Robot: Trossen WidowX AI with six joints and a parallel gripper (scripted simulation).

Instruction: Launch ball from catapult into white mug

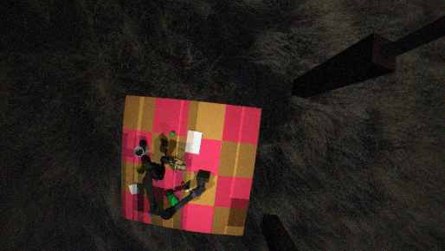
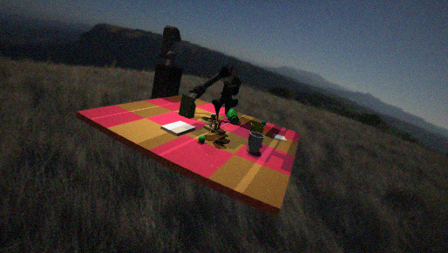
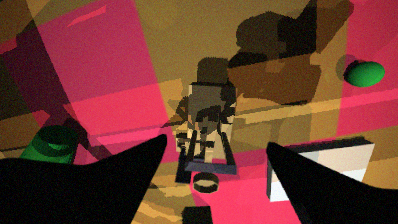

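Now: the red ball 19 cm to the left of my gripper tip, 14 cm behind it and 11 cm below it. Also, from my gripper tip: yellow object (23 cm ahead, 10 cm to the left, 9 cm below); then green ball (25 cm to the right, 10 cm below, 4 cm ahead); then wooden catapult (7 cm below, 7 cm behind, 3 cm to the left).
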